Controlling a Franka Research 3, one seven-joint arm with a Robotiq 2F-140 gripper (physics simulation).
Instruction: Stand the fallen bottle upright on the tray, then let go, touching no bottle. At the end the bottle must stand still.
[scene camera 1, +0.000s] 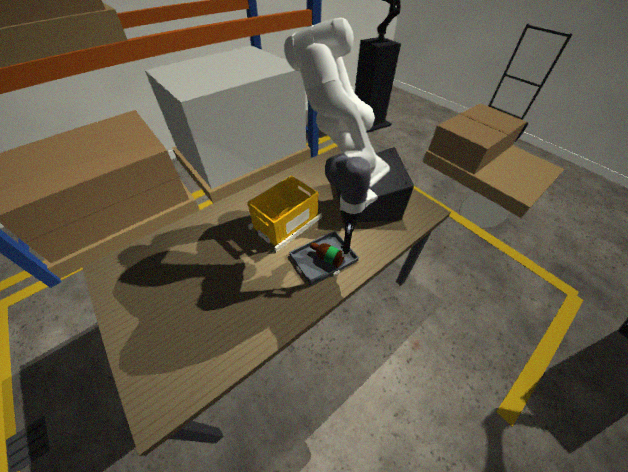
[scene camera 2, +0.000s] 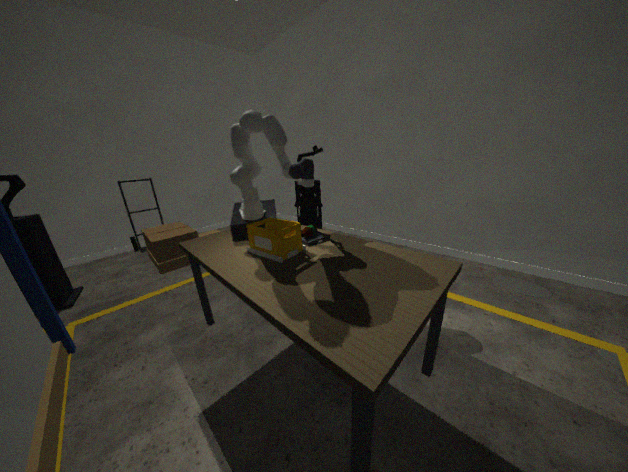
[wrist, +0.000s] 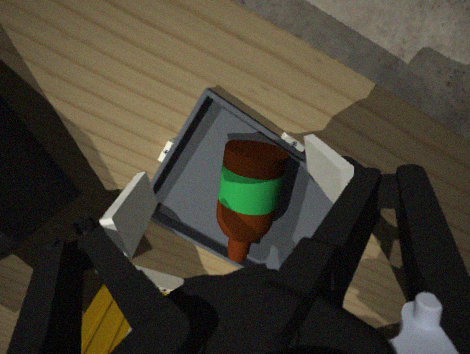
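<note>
The brown bottle with a green band (scene camera 1: 329, 254) (scene camera 2: 308, 230) (wrist: 251, 192) lies on its side in the grey tray (scene camera 1: 303, 260) (wrist: 182, 185). Its neck points toward the yellow crate and lies close to the tray wall on that side; its base is toward the table's front edge. My gripper (scene camera 1: 347, 246) (wrist: 227, 171) is open and empty, low over the tray. In the wrist view its pale pads stand on either side of the bottle, with gaps between them and it. In scene camera 2 the crate partly hides the tray, and the fingers are hard to make out.
The yellow crate (scene camera 1: 284, 215) (scene camera 2: 274, 238) stands close beside the tray, toward the shelf rack. The black block (scene camera 1: 388, 195) under the arm's base stands behind the tray. The wooden table's (scene camera 1: 253, 324) front edge runs near the tray's other side.
</note>
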